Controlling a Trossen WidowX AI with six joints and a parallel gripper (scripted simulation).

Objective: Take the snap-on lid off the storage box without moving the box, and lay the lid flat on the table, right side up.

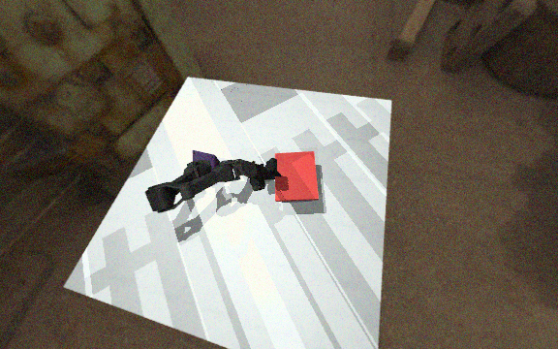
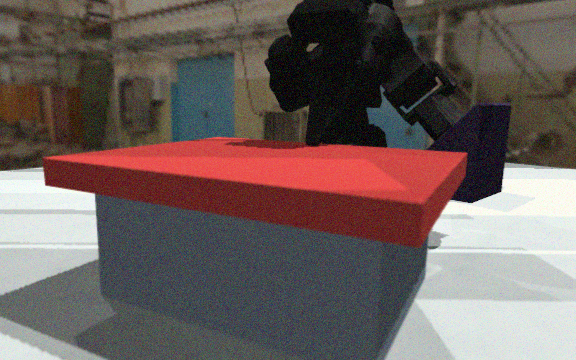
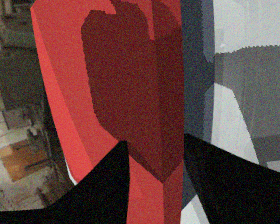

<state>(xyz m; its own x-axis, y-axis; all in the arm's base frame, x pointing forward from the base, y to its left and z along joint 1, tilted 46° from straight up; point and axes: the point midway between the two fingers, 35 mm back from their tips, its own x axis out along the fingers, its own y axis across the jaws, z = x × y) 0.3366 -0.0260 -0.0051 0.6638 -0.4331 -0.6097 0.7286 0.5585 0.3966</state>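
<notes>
Right now the lid is 7 cm ahead of my gripper tip, 2 cm to the left of it and 1 cm above it. From my gripper tip the other things lie so: grey-blue storage box (7 cm ahead, 2 cm to the left, 4 cm below).
</notes>
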